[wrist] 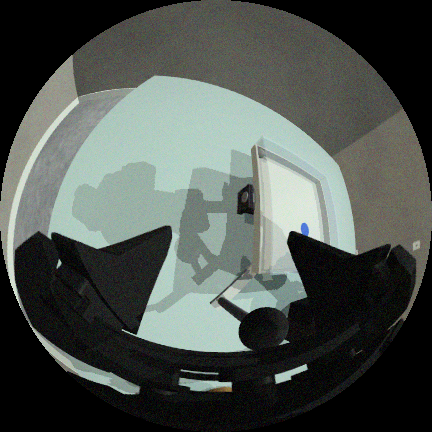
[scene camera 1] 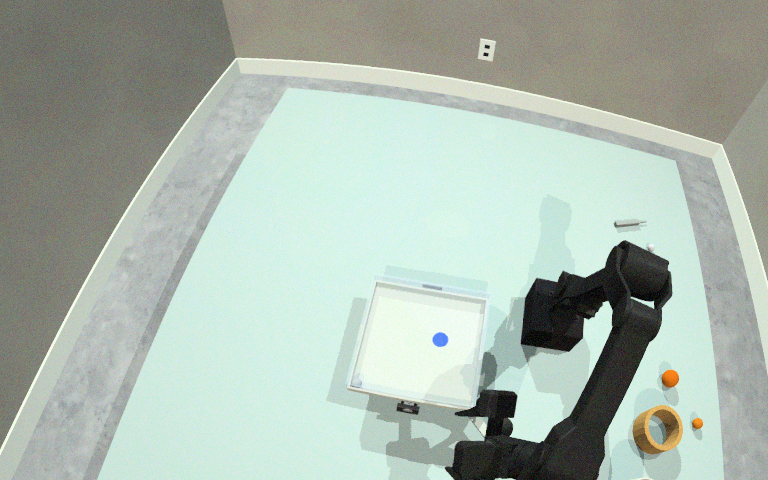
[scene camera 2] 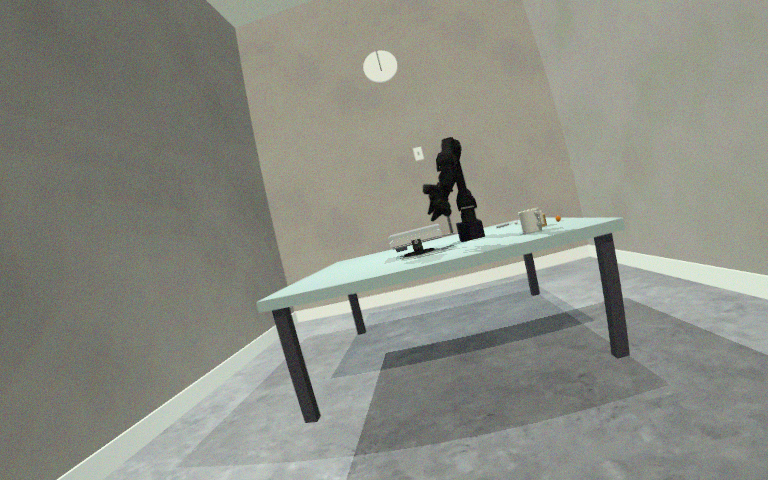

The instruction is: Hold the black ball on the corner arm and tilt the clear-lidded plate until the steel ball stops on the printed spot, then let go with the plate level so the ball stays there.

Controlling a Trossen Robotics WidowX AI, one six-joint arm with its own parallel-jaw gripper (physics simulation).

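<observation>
The clear-lidded plate [scene camera 1: 362, 339] [scene camera 2: 414, 234] [wrist: 257, 210] stands raised on the table. Its blue printed spot [scene camera 1: 440, 339] [wrist: 305, 228] lies right of the middle in scene camera 1. The steel ball [scene camera 1: 356, 380] sits in the plate's lower left corner there, well away from the spot. My gripper [scene camera 1: 454, 441] [scene camera 2: 433, 216] [wrist: 232, 235] is open and empty, beside the plate's lower right corner in scene camera 1. The black ball [scene camera 1: 506, 426] [wrist: 263, 328] on the corner arm [wrist: 231, 307] is between the spread fingers' sides, nearer the right finger in the wrist view. Scene camera 1 shows it partly covered.
The arm's black base [scene camera 1: 552, 322] [scene camera 2: 470, 229] stands right of the plate. Further right are a wooden ring [scene camera 1: 641, 434], a large orange ball [scene camera 1: 670, 378], a small orange ball [scene camera 1: 697, 422], a screwdriver-like tool [scene camera 1: 626, 223] and a small white ball [scene camera 1: 650, 247]. A mug [scene camera 2: 529, 221] also stands there.
</observation>
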